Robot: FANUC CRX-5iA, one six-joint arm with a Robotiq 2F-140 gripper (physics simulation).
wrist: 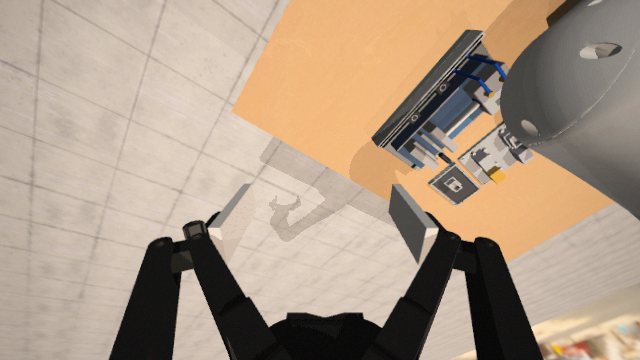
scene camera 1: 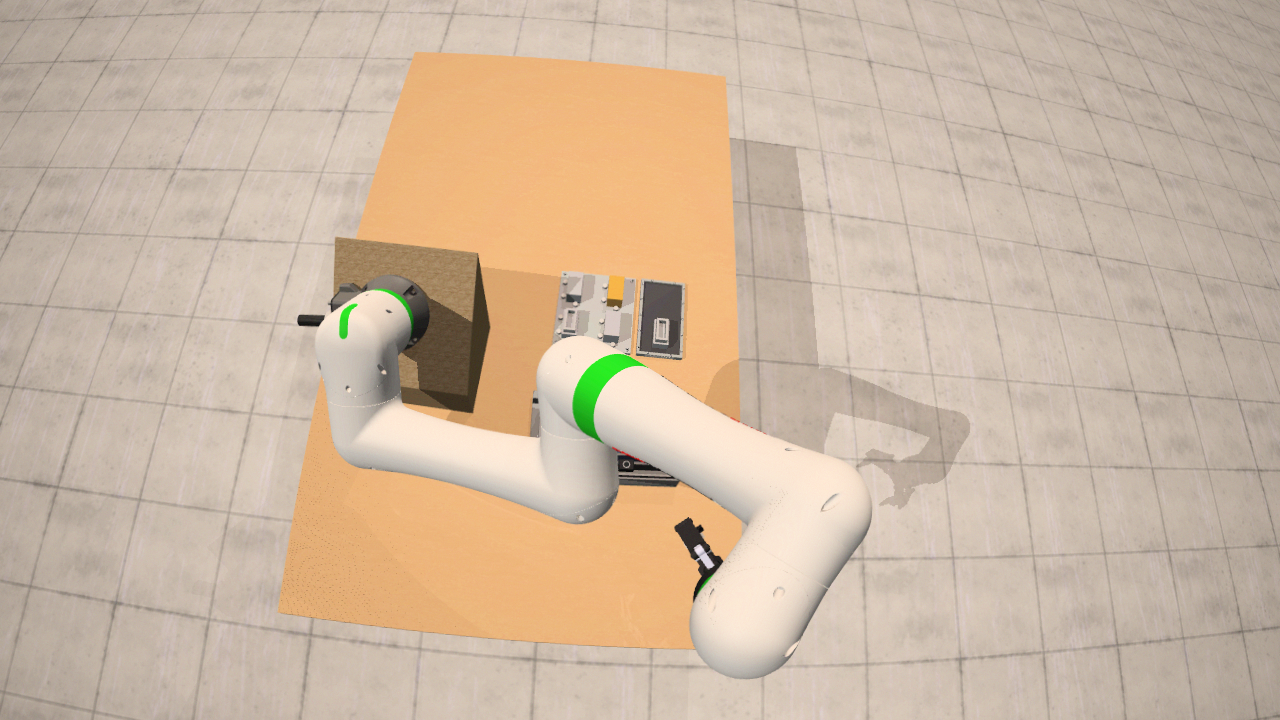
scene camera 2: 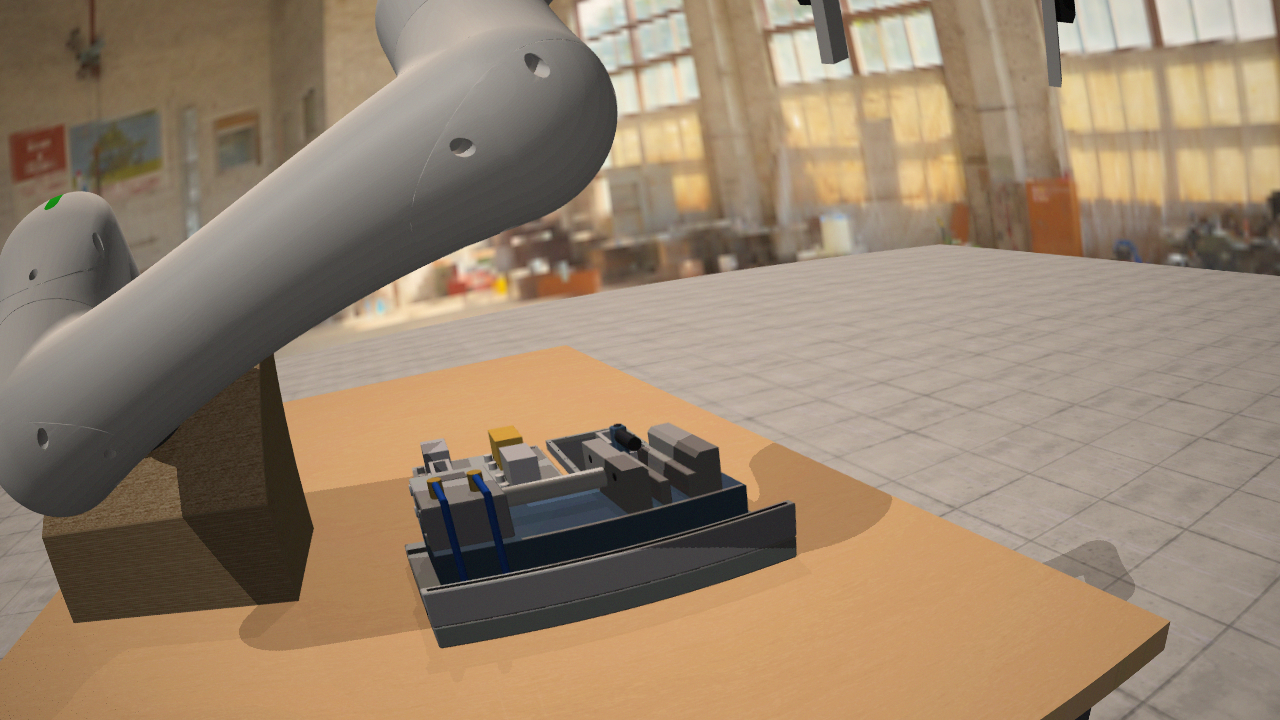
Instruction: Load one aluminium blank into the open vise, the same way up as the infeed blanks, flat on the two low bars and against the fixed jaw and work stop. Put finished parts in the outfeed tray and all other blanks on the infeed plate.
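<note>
My gripper (scene camera 1: 687, 530) (scene camera 2: 944, 53) (wrist: 322, 198) is open and empty, high above the table's front right. The vise (scene camera 2: 590, 537) (wrist: 415, 117) stands open; no blank shows between its inner jaw (scene camera 2: 614, 474) and outer jaw (scene camera 2: 684, 458). The arm hides most of it in scene camera 1. The infeed plate (scene camera 1: 592, 324) (wrist: 472, 167) bears a grey blank (scene camera 1: 612, 325) (scene camera 2: 518, 464), another grey block (scene camera 1: 574, 288) (wrist: 522, 154), a hollow part (scene camera 1: 570, 319) and a gold block (scene camera 1: 615, 291) (scene camera 2: 505, 436) (wrist: 496, 175). The outfeed tray (scene camera 1: 662, 300) (wrist: 465, 192) holds a hollow part (scene camera 1: 661, 331) (wrist: 454, 184).
The arm's wooden pedestal (scene camera 1: 447, 358) (scene camera 2: 232, 555) stands at the left of the table. A grey rail (scene camera 2: 608, 577) runs along the vise's front. Two blue hoses (scene camera 2: 452, 528) rise at its left end. A black cylinder (scene camera 2: 631, 438) (wrist: 445, 158) sits behind the jaws. The arm spans above the vise.
</note>
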